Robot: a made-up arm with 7 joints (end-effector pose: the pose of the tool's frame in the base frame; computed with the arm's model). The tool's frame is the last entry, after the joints. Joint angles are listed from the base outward.
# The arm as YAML. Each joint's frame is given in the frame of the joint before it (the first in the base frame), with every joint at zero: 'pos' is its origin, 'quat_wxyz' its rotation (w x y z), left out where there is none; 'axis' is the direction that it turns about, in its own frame. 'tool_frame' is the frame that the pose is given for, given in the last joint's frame.
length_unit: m
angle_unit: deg
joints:
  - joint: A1
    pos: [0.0, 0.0, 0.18]
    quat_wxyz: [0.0, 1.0, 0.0, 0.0]
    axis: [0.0, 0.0, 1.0]
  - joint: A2
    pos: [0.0, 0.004, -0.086]
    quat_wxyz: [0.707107, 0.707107, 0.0, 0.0]
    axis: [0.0, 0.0, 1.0]
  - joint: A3
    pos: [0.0, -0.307, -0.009]
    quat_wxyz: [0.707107, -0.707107, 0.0, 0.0]
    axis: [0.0, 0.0, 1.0]
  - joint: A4
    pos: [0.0, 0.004, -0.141]
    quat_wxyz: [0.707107, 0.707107, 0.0, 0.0]
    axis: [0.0, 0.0, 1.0]
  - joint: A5
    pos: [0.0, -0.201, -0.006]
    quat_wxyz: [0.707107, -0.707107, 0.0, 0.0]
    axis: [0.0, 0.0, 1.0]
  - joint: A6
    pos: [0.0, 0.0, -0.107]
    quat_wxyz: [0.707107, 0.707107, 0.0, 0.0]
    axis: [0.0, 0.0, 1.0]
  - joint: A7
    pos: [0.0, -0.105, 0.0]
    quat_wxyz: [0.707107, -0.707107, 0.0, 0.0]
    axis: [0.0, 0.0, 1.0]
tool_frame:
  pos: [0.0, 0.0, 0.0]
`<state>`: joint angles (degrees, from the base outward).
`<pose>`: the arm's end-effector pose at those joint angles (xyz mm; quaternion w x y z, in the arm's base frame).
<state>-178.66 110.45 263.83 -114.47 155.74 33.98 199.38</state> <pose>-188.2 349.3 117.9 0.2700 -0.4351 -0.5634 0.6484</pose>
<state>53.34 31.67 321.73 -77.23 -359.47 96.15 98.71</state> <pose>-59.6 -232.5 896.0 0.1189 0.5209 -0.7502 -0.3894</pose>
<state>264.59 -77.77 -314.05 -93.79 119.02 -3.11 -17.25</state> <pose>-233.7 -499.6 72.1 0.9052 -0.0557 0.4126 0.0853</pose>
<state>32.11 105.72 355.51 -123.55 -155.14 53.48 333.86</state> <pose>203.2 -137.5 475.0 0.4691 0.2756 0.7799 -0.3094</pose>
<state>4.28 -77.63 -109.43 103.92 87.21 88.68 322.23</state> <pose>-334.0 334.0 353.2 0.2166 0.8057 -0.5508 -0.0241</pose>
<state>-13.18 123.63 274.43 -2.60 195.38 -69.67 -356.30</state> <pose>608.5 207.4 -210.2 0.8459 0.4959 0.1218 -0.1539</pose>
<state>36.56 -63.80 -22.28 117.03 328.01 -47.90 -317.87</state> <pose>-67.1 147.8 736.1 0.0340 -0.9015 0.4211 0.0941</pose>
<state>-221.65 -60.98 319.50 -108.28 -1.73 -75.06 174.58</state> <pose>98.2 366.9 202.6 0.5249 -0.5329 -0.0396 -0.6625</pose>
